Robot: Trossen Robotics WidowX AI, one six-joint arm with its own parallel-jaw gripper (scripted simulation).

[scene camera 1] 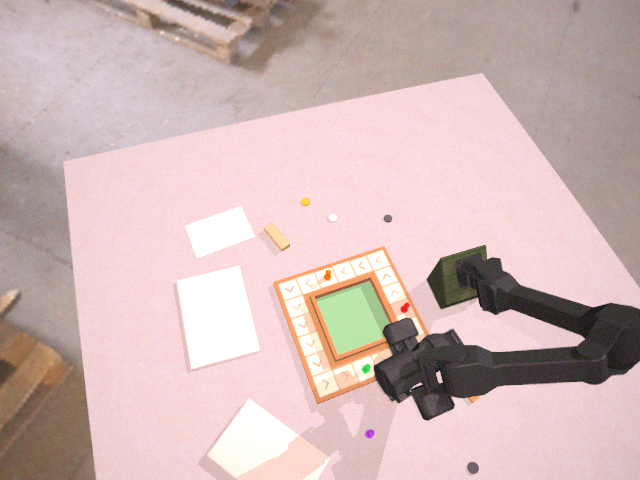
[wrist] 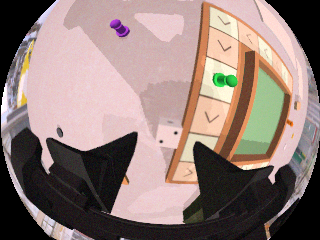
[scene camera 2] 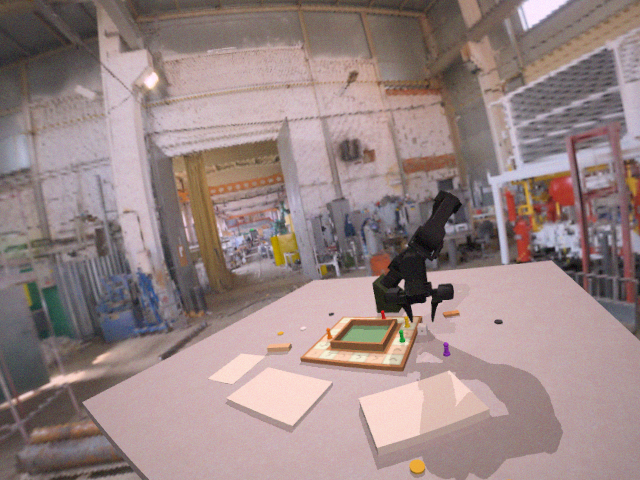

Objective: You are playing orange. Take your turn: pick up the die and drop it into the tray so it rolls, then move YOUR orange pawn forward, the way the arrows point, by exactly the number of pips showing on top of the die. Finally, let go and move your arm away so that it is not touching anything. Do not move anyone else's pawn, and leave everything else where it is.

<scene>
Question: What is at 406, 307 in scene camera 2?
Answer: My gripper.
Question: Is my gripper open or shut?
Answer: Open.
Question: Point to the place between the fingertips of my gripper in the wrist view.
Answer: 166, 141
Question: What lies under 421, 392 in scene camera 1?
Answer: My gripper.
</scene>
